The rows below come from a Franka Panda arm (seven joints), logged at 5 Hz.
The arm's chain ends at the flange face. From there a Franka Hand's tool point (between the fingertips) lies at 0.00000 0.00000 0.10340 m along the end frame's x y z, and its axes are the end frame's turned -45 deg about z.
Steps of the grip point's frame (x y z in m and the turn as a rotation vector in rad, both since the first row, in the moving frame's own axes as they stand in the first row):
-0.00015 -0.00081 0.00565 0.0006 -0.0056 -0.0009
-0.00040 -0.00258 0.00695 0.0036 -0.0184 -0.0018
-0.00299 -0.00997 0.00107 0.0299 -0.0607 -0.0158
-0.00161 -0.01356 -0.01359 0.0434 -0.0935 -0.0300
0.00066 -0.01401 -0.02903 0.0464 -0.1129 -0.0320
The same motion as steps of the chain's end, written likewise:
-0.00023 -0.00083 0.00565 -0.0035 -0.0044 -0.0009
-0.00050 -0.00262 0.00697 -0.0105 -0.0156 -0.0018
-0.00256 -0.00724 0.00131 -0.0218 -0.0641 -0.0158
-0.00079 -0.01226 -0.01304 -0.0354 -0.0968 -0.0300
0.00210 -0.01541 -0.02826 -0.0470 -0.1126 -0.0320

